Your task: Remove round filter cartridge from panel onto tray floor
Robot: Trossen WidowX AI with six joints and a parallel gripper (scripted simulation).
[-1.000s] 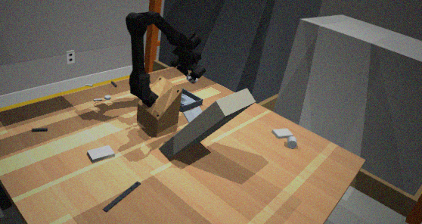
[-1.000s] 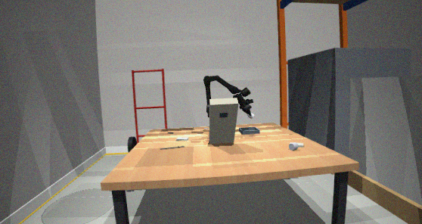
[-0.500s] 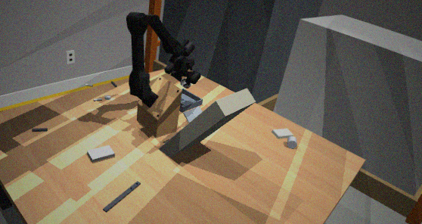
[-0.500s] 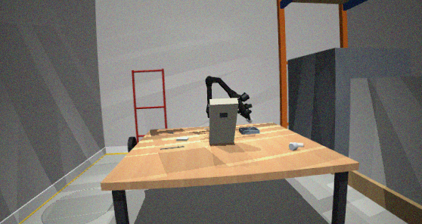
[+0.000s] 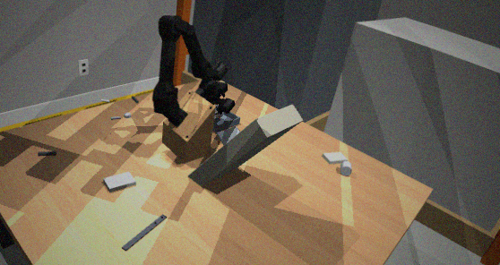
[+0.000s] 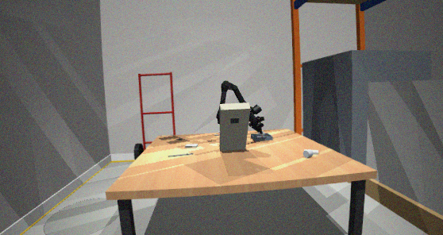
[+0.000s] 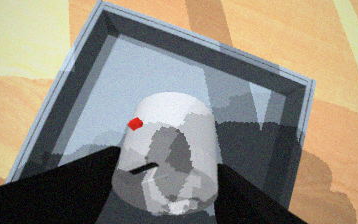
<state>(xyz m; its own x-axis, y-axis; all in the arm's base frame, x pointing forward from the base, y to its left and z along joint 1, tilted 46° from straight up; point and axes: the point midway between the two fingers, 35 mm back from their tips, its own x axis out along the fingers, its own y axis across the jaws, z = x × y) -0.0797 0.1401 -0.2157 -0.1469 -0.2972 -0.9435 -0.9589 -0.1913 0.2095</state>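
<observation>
Right now my gripper tip is 4 cm above the blue-grey tray and 1 cm to the right of it. Also, from my gripper tip: grey slab 40 cm ahead, 24 cm to the right, 13 cm above.
</observation>
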